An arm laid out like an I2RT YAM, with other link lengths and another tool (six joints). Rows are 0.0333 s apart.
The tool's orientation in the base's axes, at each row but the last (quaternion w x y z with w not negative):
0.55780, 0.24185, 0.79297, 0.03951
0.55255, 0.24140, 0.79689, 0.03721
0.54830, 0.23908, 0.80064, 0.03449
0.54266, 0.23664, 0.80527, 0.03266
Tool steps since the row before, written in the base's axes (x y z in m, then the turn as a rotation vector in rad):
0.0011, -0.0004, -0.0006, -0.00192, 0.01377, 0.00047
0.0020, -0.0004, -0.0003, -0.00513, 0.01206, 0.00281
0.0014, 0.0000, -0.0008, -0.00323, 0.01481, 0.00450
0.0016, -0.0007, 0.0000, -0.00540, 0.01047, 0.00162
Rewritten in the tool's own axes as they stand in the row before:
0.0001, -0.0002, 0.0013, 0.00598, 0.01162, -0.00476
-0.0005, 0.0002, 0.0020, 0.00411, 0.00977, -0.00820
0.0003, 0.0002, 0.0016, 0.00327, 0.01340, -0.00774
-0.0008, -0.0001, 0.0016, 0.00459, 0.00791, -0.00760

